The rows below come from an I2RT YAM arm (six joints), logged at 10 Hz.
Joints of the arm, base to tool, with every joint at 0 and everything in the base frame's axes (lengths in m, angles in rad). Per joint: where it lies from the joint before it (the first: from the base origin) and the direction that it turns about. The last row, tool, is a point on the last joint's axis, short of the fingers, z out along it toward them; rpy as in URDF.
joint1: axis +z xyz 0 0 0.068
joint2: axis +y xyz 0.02 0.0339 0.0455
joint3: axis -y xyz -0.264 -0.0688 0
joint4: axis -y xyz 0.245 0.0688 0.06
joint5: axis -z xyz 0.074 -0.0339 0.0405
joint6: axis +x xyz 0.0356 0 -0.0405
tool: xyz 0 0 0 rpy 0 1.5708 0
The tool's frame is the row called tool.
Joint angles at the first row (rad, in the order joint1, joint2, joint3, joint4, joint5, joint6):
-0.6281 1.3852 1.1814 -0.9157 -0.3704 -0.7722
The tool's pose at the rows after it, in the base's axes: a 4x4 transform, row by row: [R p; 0 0 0 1], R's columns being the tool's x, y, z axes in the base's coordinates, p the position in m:
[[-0.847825, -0.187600, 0.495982, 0.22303], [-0.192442, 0.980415, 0.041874, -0.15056], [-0.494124, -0.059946, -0.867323, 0.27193], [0, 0, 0, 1]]
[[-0.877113, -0.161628, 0.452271, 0.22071], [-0.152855, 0.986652, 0.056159, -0.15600], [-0.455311, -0.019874, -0.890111, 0.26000], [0, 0, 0, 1]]
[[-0.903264, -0.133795, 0.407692, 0.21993], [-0.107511, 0.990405, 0.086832, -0.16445], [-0.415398, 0.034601, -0.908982, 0.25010], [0, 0, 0, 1]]
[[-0.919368, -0.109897, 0.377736, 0.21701], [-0.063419, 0.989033, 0.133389, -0.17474], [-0.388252, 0.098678, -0.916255, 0.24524], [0, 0, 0, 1]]
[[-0.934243, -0.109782, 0.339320, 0.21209], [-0.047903, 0.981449, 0.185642, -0.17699], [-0.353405, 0.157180, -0.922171, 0.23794], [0, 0, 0, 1]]
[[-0.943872, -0.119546, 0.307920, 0.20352], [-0.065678, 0.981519, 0.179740, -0.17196], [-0.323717, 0.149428, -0.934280, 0.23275], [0, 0, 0, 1]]
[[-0.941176, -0.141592, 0.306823, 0.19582], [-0.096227, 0.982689, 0.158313, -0.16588], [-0.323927, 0.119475, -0.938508, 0.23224], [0, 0, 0, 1]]
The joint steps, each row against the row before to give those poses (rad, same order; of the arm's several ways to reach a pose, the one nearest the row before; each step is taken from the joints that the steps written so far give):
-0.0092 0.0106 -0.0365 0.0026 0.0354 -0.0003
-0.0203 0.0280 -0.0145 -0.0156 0.0083 0.0058
-0.0266 0.0462 0.0098 -0.0326 -0.0043 0.0028
-0.0384 0.0446 0.0276 -0.0529 -0.0264 -0.0113
-0.0200 0.0242 -0.0014 -0.0501 -0.0175 -0.0241
-0.0045 -0.0254 -0.0424 -0.0065 0.0268 -0.0243
-0.0008 -0.0431 -0.0414 0.0121 0.0174 -0.0265

